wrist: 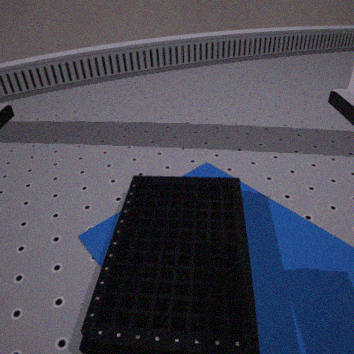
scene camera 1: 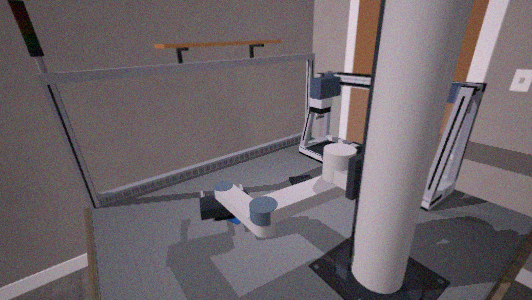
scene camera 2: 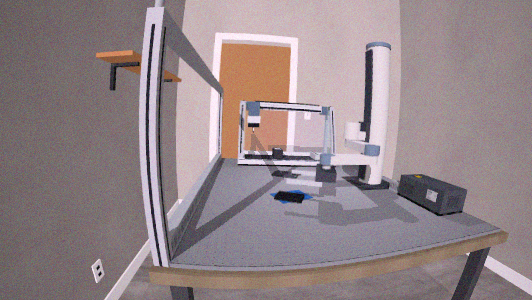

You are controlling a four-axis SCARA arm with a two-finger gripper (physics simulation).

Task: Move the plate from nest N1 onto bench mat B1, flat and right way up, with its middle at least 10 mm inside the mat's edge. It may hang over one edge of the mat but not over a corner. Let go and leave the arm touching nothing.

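Places are measured from the arm's base along level axes (x up, y ahead, z left), in centimetres.
Pixels of known places: gripper, fingertip midpoint: (wrist: 166,80) (scene camera 2: 289,176); arm's base at its link origin: (scene camera 1: 375,276) (scene camera 2: 369,184).
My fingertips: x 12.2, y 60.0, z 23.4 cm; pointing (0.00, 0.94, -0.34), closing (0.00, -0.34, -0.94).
Note:
Ahead of a thing's pixels: the offset from my fingertips to its top centre. "*": to the spot under its first point. Level surfaces: height alone.
The black plate @[dy -0.7, dx -9.3, dz +0.2 cm] (scene camera 2: 290,197) (wrist: 175,260) lies flat, wells up, across the blue bench mat B1 @[dx -10.7 cm] (scene camera 2: 307,197) (wrist: 315,230) (scene camera 1: 235,220). In the wrist view its far left and near left corners reach past the mat's edges, while the mat's left and far corners show uncovered. The plate's near end is cut off there. My gripper (scene camera 2: 291,176) (wrist: 166,80) is open and empty, raised above and back from the plate, its fingers wide apart and clear of it. A dark flat nest @[dy -7.2, dx -9.5, dz -42.7 cm] (scene camera 1: 300,179) (scene camera 2: 285,174), apparently N1, lies behind the mat. In scene camera 1 the gripper body hides the plate.
A gantry frame (scene camera 2: 280,162) stands at the far end. A fence with a top rail (scene camera 1: 175,67) runs along one side. The arm's white column (scene camera 1: 400,150) (scene camera 2: 381,115) stands opposite, with a dark grey box @[* dy -63.2, dx -2.7, dz +25.6 cm] (scene camera 2: 432,194) near it.

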